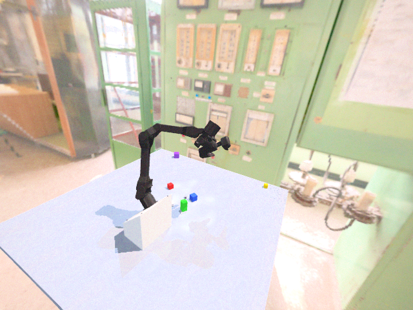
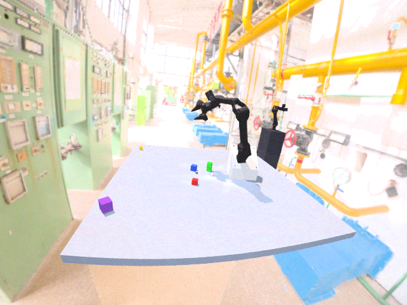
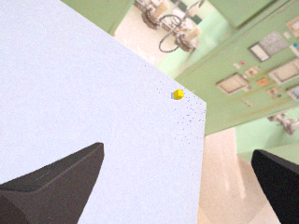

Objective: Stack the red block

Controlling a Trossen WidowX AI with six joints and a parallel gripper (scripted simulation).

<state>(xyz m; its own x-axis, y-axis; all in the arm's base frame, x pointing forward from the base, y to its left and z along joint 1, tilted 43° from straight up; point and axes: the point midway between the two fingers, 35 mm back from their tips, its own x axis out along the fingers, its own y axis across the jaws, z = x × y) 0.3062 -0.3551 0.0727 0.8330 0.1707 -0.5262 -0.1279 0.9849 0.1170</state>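
My gripper tip is now 370 mm above the red block, 350 mm to the right of it and 20 mm past it. The rest, counted from my gripper tip: purple block: 630 mm to the left, 420 mm ahead, 360 mm below; blue block: 370 mm below, 140 mm to the left, 40 mm behind; yellow block: 430 mm ahead, 370 mm below, 250 mm to the right.
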